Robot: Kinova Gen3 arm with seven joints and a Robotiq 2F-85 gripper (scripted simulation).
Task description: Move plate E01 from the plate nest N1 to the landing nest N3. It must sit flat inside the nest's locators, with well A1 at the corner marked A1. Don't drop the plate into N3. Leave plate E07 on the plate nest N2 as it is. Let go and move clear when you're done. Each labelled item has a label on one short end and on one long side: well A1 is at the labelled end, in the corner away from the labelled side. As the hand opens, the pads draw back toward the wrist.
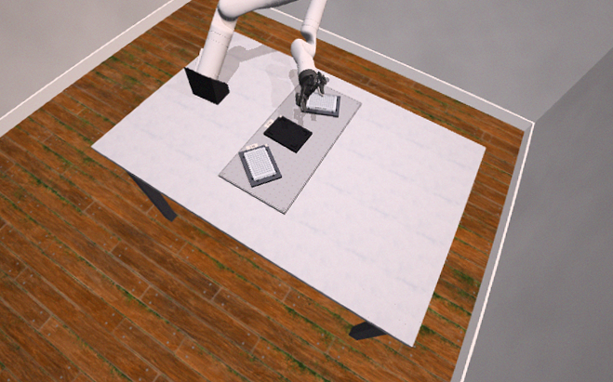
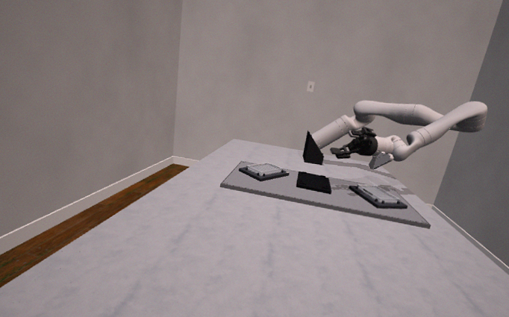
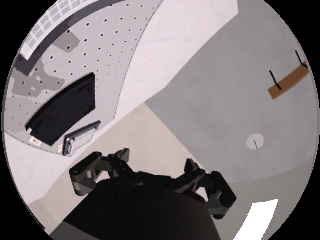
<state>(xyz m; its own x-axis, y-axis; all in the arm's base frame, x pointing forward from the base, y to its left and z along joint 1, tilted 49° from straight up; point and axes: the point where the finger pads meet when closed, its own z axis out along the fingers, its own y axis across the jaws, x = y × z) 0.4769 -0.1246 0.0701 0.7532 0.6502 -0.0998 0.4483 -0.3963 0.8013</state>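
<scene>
Now: the nest N1 230 mm to the right of my hand, 170 mm below it and 110 mm behind it. The rest, counted from my hand: landing nest N3: 170 mm below, 80 mm behind, 40 mm to the right.
</scene>
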